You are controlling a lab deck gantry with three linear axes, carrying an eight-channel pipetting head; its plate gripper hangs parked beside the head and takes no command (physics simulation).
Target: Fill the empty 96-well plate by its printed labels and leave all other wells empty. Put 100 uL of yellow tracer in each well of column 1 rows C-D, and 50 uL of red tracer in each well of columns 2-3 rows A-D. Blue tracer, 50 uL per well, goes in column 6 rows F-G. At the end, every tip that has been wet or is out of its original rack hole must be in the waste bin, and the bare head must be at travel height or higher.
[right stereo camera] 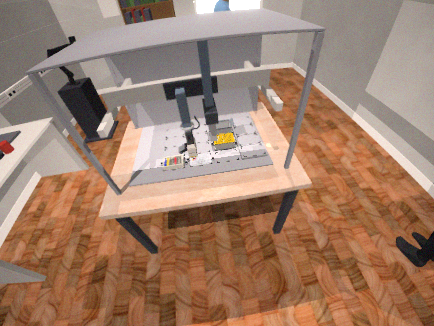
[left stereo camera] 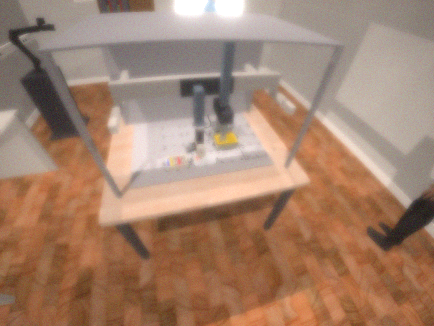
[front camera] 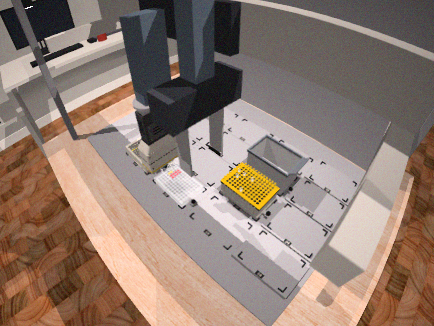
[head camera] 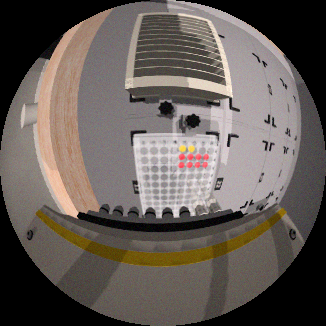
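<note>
The white 96-well plate (front camera: pixel 187 189) (head camera: pixel 155 136) (right stereo camera: pixel 202 160) shows yellow in two wells of column 1, rows C-D, and red in columns 2-3, rows A-D. No blue shows in it. The pipetting head (front camera: pixel 159 151) (right stereo camera: pixel 192 150) is low beside and partly over the plate's far end. Clear tips (head camera: pixel 207 206) sit on two channels at the right; their lower ends are hidden. The other nozzles (head camera: pixel 150 213) are bare. The beige trough rack (head camera: pixel 180 91) (right stereo camera: pixel 173 168) stands beyond the plate, its liquids hidden in the head view. The parked plate gripper (front camera: pixel 204 163) is open and empty.
The yellow tip rack (front camera: pixel 250 186) (left stereo camera: pixel 226 139) (right stereo camera: pixel 224 139), with some holes holding tips, stands right of the plate. The grey open waste bin (front camera: pixel 277 157) is behind it. Black knobs (head camera: pixel 166 107) lie between trough rack and plate. A pale rail block (front camera: pixel 357 235) is at the right.
</note>
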